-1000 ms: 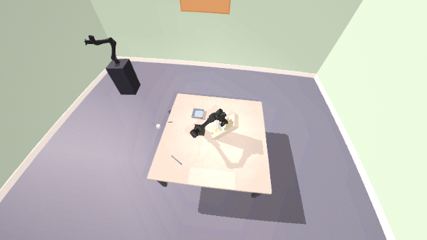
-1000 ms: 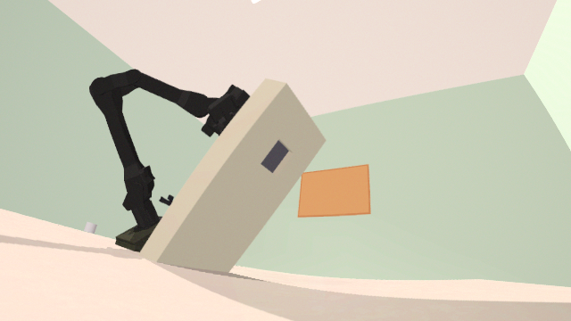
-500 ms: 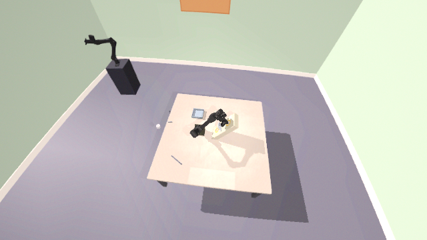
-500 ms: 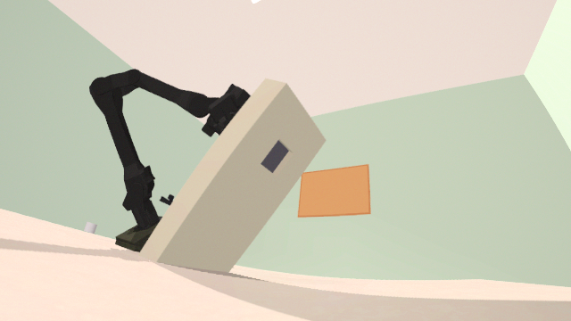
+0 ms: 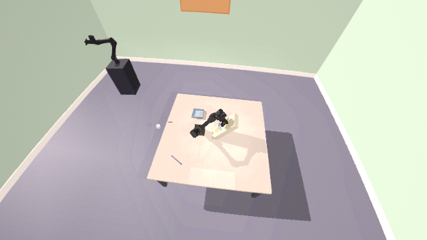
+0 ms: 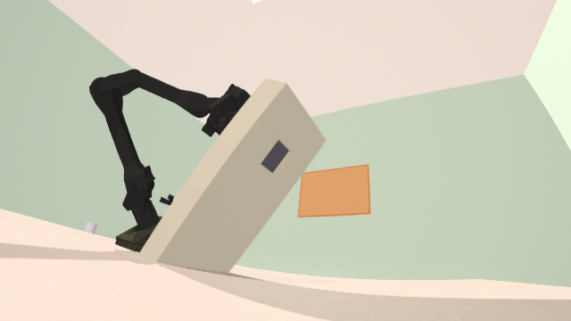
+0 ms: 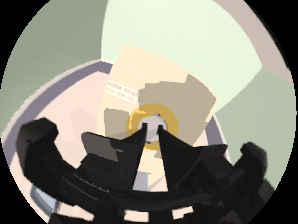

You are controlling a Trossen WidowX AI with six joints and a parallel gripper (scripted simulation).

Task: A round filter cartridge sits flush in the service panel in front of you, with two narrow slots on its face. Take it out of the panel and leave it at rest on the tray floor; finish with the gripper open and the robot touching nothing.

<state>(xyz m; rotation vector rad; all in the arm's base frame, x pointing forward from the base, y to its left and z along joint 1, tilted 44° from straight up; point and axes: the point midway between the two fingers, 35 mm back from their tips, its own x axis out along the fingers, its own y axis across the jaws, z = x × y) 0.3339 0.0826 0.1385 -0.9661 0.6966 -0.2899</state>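
The white round cartridge lies 10 mm below my gripper tip and 10 mm ahead of it. From my gripper tip the other things lie so: small white cylinder (870 mm behind, 230 mm below, 90 mm to the left); tray (380 mm behind, 330 mm to the left, 240 mm below); cream service panel (80 mm below, 30 mm behind).
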